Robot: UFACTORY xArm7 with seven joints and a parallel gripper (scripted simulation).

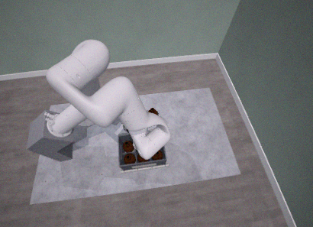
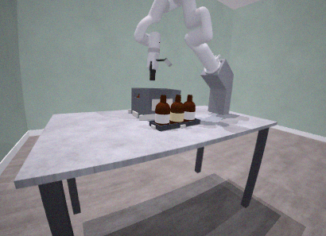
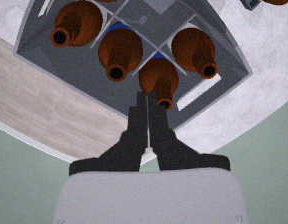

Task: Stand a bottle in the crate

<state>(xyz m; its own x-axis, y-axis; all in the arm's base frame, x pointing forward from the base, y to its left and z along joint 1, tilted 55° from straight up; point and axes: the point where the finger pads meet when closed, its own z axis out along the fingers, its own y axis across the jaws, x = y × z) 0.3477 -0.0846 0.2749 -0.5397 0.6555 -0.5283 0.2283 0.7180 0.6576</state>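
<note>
The glass bottle lies 25 cm to the left of my hand, 16 cm below it and 10 cm behind it. Round my hand: grey crate 17 cm below, 3 cm behind, 1 cm to the left; dark tray 25 cm to the left, 24 cm below, 10 cm behind.
</note>
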